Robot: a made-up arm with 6 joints.
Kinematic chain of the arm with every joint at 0, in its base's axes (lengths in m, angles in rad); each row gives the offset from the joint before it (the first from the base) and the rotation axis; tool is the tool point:
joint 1: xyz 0 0 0.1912 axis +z
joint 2: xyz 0 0.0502 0 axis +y
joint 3: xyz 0 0 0.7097 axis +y
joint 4: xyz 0 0 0.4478 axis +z
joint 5: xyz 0 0 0 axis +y
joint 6: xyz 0 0 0.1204 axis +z
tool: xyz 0 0 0
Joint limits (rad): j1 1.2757..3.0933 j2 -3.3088..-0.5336 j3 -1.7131..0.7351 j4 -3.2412..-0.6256 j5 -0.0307..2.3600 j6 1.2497..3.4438
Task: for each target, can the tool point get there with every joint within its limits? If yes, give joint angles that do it. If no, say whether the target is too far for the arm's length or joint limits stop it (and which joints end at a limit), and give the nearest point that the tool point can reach.
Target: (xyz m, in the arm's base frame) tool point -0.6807 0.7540 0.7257
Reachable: no: joint limits stop it (at a limit: joint 2, joint 3) | nearest point -0.3982 0.4411 -0.2615 | short by 1.073 m
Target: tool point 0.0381 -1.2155 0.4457
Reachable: yes | joints 1.6252 -1.5637 0.4929 -2.3900 0.2733 3.0110
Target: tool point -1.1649 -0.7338 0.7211
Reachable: no: too far | nearest point -0.3622 -0.9778 0.7211 | short by 0.839 m
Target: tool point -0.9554 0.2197 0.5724
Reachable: no: joint limits stop it (at a limit: joint 2, joint 3) | nearest point -0.5820 0.1338 -0.2628 | short by 0.919 m
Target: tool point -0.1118 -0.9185 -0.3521
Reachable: yes | joints 1.4362 -1.6452 -0.9735 -2.3054 0.7772 3.2519
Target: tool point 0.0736 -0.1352 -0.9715
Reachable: yes | joints 1.6556 -2.8644 -0.4443 -1.3321 1.2807 2.6149
